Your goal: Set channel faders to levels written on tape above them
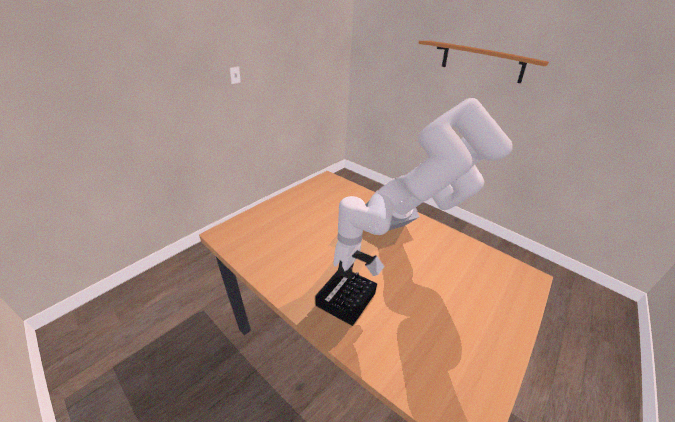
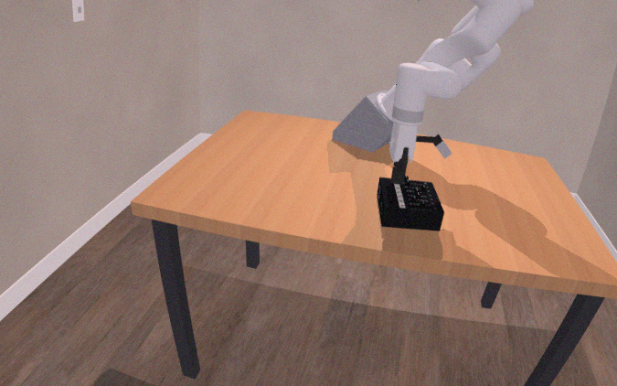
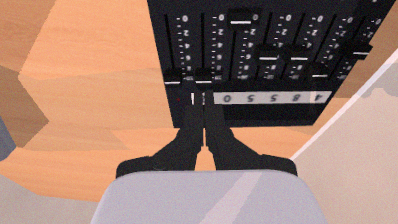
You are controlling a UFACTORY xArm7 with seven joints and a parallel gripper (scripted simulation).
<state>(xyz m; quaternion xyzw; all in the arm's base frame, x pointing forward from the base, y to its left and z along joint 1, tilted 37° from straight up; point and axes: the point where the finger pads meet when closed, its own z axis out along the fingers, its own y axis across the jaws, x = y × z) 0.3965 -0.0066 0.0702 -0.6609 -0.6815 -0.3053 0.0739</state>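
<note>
My gripper is now 3 cm to the right of the channel 6 fader cap and 1 cm above it. From my hand the other things lie so: fader 5 cap 1 cm ahead, 7 cm to the left, 1 cm below; then master fader cap 3 cm behind, 2 cm to the left, 1 cm below; then fader 4 cap 4 cm ahead, 5 cm to the left, 1 cm below.
</note>
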